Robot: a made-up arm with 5 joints.
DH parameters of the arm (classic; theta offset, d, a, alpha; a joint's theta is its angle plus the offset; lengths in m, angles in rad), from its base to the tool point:
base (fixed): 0 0 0.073 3.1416
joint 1: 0 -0.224 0.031 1.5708
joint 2: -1.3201 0 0.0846 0
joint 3: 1.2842 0 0.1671 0
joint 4: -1.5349 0.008 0 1.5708
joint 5: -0.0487 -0.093 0 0
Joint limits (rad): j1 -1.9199..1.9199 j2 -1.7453..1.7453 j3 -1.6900..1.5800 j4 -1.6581..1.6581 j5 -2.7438..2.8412
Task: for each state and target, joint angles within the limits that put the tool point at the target. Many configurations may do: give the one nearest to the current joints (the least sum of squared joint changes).
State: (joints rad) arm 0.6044 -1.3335 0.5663 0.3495 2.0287
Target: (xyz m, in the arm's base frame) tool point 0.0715 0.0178 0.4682
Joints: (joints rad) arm 1.0225 -1.7453 0.0818 0.7774 2.0287
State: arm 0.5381 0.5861 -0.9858 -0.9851 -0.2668
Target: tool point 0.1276 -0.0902 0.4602
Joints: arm 1.1024 0.6985 -1.6851 -1.6581 -0.2668
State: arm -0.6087 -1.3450 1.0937 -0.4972 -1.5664
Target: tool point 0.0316 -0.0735 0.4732
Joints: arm -1.1528 -1.7453 0.3392 -0.7592 -1.5664
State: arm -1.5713 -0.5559 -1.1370 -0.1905 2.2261
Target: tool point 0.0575 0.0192 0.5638
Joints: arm -1.9198 -0.5342 -0.8726 -0.2214 2.2261
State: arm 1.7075 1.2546 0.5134 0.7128 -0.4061
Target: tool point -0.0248 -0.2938 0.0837
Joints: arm 1.9180 1.0148 -0.3741 0.2233 -0.4061
